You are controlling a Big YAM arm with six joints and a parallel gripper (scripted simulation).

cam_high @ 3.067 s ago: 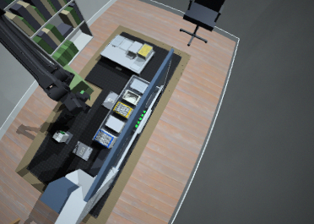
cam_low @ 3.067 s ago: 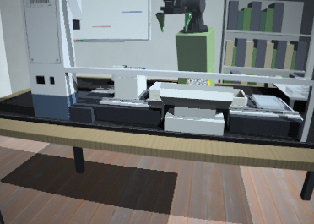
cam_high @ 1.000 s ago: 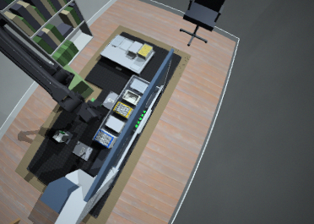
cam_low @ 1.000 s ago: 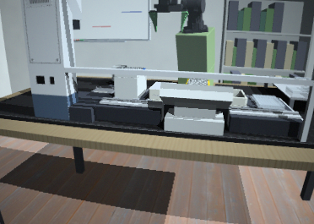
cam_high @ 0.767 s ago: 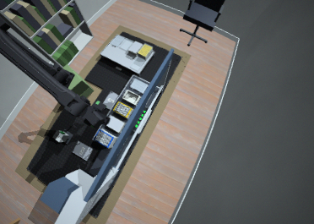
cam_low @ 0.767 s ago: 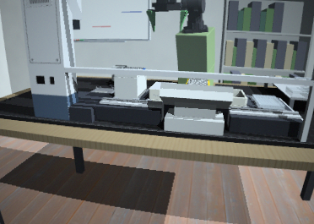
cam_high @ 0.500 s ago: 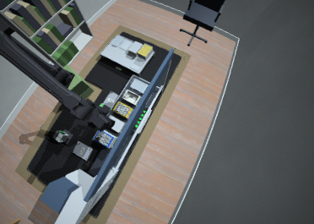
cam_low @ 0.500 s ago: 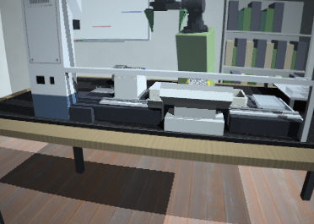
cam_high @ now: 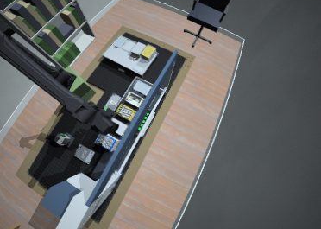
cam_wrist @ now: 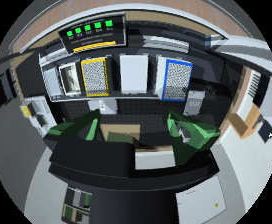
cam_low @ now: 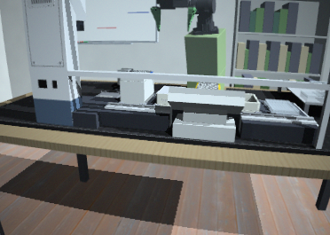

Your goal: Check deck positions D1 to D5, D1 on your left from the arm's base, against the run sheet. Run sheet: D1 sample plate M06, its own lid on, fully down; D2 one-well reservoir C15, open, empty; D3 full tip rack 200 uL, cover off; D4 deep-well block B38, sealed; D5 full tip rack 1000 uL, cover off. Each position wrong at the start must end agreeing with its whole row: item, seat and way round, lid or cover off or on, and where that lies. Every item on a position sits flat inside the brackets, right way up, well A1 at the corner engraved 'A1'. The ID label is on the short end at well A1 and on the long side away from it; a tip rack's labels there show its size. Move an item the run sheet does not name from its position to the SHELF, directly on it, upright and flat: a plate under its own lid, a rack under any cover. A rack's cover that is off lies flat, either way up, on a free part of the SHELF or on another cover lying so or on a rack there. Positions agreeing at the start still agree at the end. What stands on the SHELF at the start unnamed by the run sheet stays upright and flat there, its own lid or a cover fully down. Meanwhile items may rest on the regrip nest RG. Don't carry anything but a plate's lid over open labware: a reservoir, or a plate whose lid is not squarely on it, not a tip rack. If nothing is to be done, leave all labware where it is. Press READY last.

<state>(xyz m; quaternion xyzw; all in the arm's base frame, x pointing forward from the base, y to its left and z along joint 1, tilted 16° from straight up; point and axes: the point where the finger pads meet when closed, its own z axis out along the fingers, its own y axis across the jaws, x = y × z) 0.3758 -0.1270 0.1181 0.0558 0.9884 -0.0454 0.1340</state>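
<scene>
Now: the sealed block 23 cm below my hand. From my hand the other things lie so: blue gantry beam: 21 cm above, 20 cm ahead, 6 cm to the left; blue tip rack: 18 cm below, 13 cm to the right, 2 cm behind; yellow tip rack: 20 cm below, 12 cm to the left, 1 cm ahead.
</scene>
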